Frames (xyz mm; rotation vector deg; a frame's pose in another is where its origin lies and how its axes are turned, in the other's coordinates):
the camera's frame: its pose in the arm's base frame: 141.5 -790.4 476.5 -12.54 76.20 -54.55
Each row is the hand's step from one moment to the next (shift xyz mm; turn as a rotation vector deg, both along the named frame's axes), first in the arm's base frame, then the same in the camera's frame.
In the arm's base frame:
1: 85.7 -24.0 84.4 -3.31 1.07 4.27
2: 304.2 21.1 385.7 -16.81 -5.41 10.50
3: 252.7 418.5 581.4 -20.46 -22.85 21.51
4: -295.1 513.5 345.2 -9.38 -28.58 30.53
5: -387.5 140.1 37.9 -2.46 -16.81 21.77
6: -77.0 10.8 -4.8 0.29 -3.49 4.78
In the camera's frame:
1: -49.4 -29.0 108.4 -3.62 -3.56 -2.13
2: -310.9 -91.6 369.7 -2.82 -17.75 -9.95
3: -723.3 7.7 232.0 1.51 -37.25 -3.66
4: -585.6 -35.3 -354.6 -1.71 -41.44 10.80
5: -100.7 -115.1 -384.5 -3.94 -25.39 10.13
6: 0.6 -25.6 -73.6 -1.05 -5.07 2.89

